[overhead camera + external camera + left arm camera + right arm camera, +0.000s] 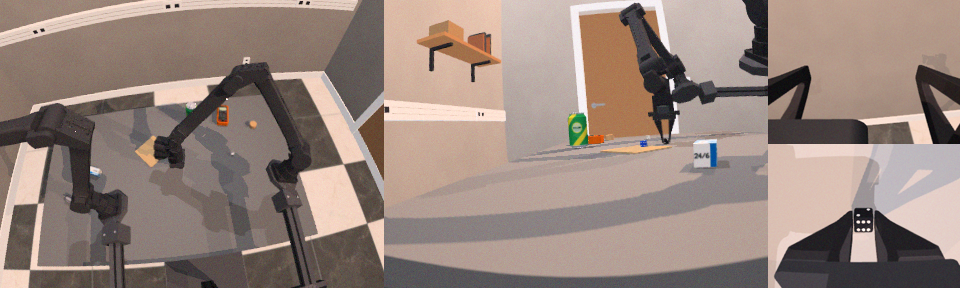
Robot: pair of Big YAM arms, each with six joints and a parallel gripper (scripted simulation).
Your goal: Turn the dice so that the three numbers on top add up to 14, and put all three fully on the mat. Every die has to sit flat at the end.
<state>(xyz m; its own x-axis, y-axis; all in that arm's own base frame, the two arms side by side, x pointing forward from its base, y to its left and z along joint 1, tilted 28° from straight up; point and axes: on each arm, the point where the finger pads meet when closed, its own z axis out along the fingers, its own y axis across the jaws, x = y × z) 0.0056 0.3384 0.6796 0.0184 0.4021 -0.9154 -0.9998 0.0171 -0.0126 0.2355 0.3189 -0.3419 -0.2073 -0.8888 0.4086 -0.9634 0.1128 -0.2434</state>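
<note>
My right hand is right at the black die. Round my right hand: blue die 9 cm to the left, 9 cm ahead; mat 13 cm to the left, 12 cm ahead, 1 cm below.
</note>
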